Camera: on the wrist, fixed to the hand. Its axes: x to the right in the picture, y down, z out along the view.
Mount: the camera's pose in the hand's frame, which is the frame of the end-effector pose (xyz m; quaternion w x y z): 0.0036 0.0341 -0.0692 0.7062 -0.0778 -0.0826 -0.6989
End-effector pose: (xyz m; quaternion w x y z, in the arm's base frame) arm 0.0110 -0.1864 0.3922 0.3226 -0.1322 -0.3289 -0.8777
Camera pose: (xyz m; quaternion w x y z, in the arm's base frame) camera 0.0292 -0.2536 0.3588 0.4230 -0.0389 0.2830 0.8599
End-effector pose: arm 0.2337 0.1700 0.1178 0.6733 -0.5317 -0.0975 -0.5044
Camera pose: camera 0.2341 0.1090 0.0704 0.0735 -0.4014 -0.4568 -0.7904
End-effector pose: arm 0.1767 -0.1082 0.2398 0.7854 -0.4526 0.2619 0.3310
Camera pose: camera 0.1455 -0.1557 0.1876 0.7724 -0.5365 -0.2220 -0.2574
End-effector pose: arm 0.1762 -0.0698 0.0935 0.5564 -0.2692 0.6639 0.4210
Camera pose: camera 0.1118 -0.1117 0.1007 0.7210 -0.6626 0.2020 -0.0177
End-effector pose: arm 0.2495 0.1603 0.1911 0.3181 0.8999 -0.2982 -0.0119
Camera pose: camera 0.2490 0.1763 0.2666 0.2617 0.8181 0.3930 -0.3282
